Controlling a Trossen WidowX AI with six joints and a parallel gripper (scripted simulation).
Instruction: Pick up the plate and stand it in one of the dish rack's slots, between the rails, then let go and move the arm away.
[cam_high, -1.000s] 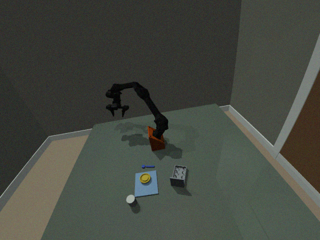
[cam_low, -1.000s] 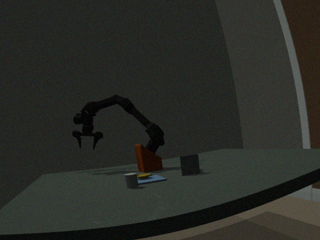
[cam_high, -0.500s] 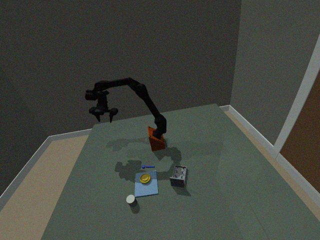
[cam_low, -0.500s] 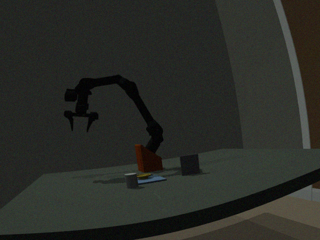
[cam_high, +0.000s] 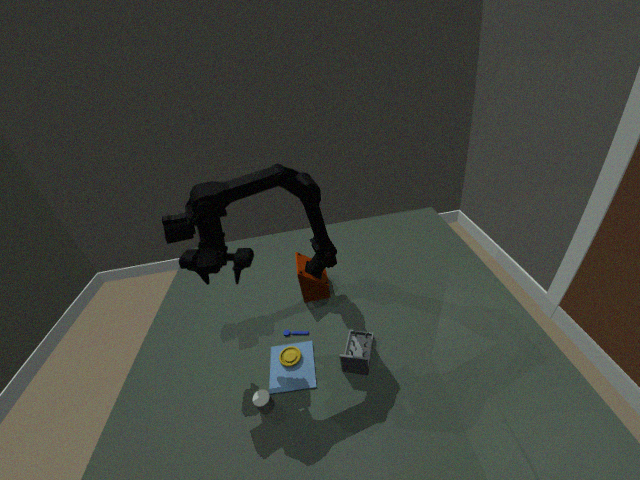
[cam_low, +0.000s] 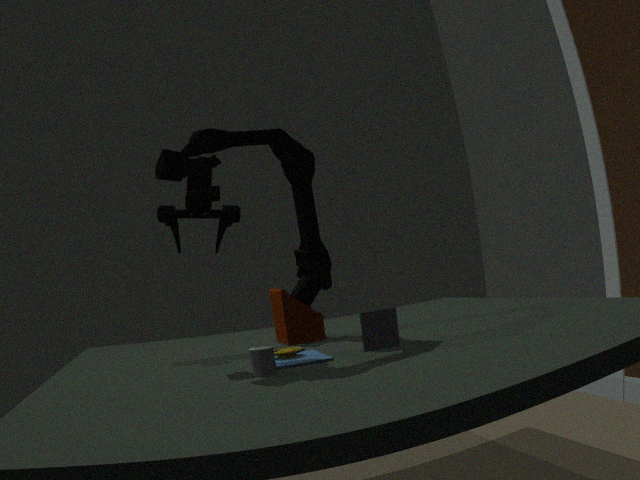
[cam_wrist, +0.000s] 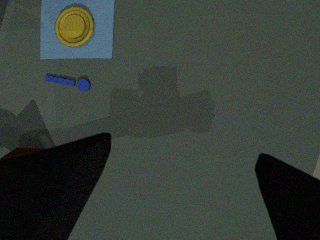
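The yellow plate lies 9 cm ahead of my gripper tip, 16 cm to the left of it and 23 cm below it. Also, from my gripper tip: blue spoon: 15 cm to the left, 24 cm below; then white cup: 23 cm ahead, 10 cm to the left, 22 cm below; then light blue mat: 11 cm ahead, 16 cm to the left, 24 cm below.
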